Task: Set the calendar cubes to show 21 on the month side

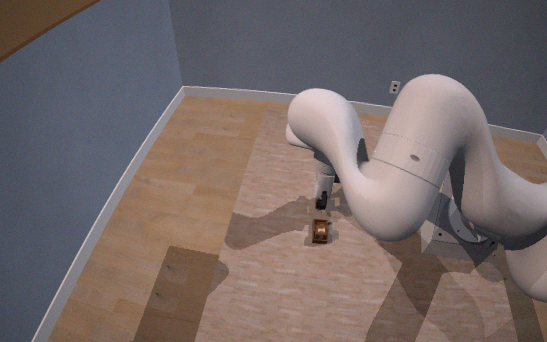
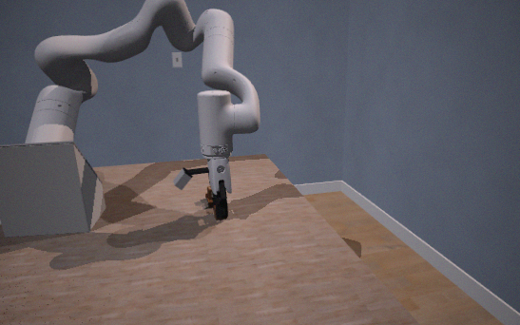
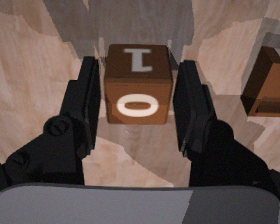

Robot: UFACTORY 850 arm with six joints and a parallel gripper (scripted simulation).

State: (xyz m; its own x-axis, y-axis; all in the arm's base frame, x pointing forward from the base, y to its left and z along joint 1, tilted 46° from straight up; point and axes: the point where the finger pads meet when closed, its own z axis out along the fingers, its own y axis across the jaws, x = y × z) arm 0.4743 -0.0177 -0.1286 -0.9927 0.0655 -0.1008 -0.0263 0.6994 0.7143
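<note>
Now: hand 1 cm above the brown wooden date cube. Round my hand: brown tray (11 cm to the left, 2 cm below).
</note>
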